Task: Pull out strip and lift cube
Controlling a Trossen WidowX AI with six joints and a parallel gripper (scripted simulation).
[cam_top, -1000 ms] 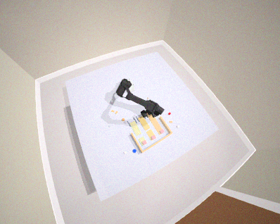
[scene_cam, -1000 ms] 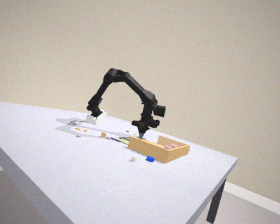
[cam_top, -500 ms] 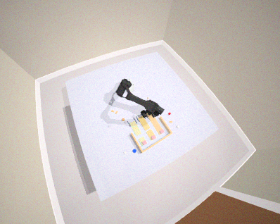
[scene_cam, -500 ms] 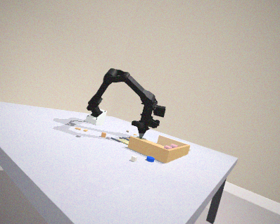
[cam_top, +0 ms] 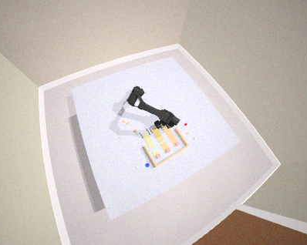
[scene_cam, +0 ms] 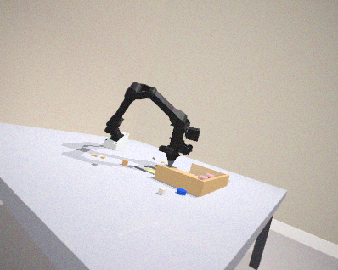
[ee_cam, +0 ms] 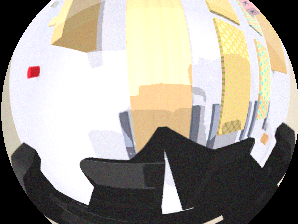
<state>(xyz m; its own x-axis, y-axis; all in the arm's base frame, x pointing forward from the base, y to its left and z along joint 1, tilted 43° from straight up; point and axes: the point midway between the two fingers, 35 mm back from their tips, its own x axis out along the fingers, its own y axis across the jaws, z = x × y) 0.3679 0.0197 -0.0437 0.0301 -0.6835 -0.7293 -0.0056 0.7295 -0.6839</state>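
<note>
Now: the pale yellow strip 100 mm ahead of my gripper tip. Round my gripper tip: blue disc (240 mm ahead, 290 mm to the right); then small red piece (90 mm ahead, 180 mm to the left, 10 mm above).
</note>
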